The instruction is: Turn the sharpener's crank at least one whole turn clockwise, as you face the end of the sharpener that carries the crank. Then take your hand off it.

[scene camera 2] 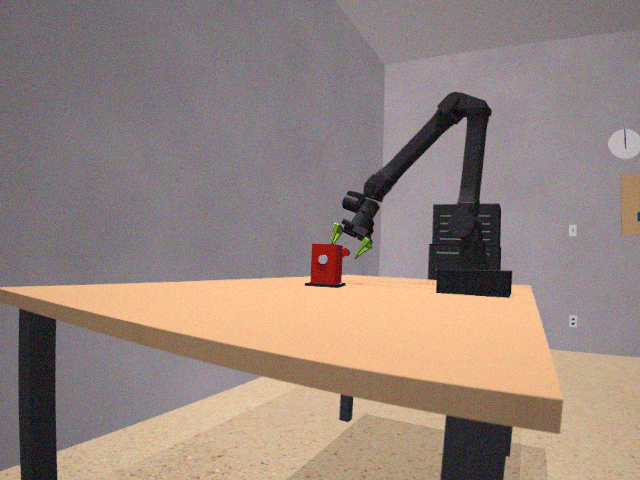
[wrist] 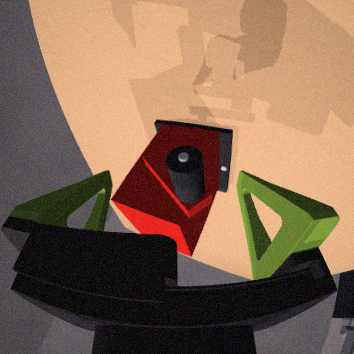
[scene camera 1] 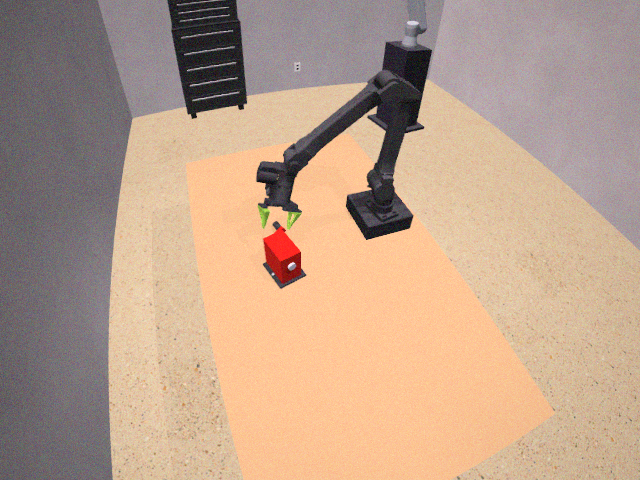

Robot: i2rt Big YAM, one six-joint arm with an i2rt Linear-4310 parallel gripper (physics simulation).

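The red sharpener stands upright on its dark base plate on the table. Its crank's black handle sticks out from the end that faces the arm; in the wrist view it points toward the camera, at the end of the red crank arm. In scene camera 2 a red part of the crank shows at the upper right of the body. My gripper is open, its green fingers apart on either side of the handle in the wrist view, with nothing held.
The arm's black base stands on the table, to the right of the sharpener. A black drawer cabinet and a dark pedestal with a grey arm stand beyond the table.
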